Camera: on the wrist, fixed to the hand. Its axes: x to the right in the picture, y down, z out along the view.
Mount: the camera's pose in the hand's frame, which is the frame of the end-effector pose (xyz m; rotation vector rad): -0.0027 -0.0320 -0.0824 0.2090 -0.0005 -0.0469
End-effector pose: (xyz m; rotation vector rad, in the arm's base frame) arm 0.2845 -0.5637 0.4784 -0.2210 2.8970 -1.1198
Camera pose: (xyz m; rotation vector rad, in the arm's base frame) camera 0.2847 -0.5318 0.5609 -0.2834 2.7599 -1.4173
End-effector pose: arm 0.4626 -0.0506 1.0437 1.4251 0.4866 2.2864
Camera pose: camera 0.3940 -0.0311 0.9914 1.4929 0.7701 2.2517
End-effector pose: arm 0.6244 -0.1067 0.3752 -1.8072 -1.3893 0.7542
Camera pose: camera 0.6723 -0.1201 0.4483 -1.6077 -1.2974 0.8424
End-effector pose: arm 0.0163 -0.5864 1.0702 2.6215 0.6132 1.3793
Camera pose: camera -0.0614 -0.5652 1.1067 -2.6703 -0.8334 -1.3323
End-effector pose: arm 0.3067 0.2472 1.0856 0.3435 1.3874 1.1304
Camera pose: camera 0.2479 0.1963 1.0434 0.4581 1.5096 0.9489
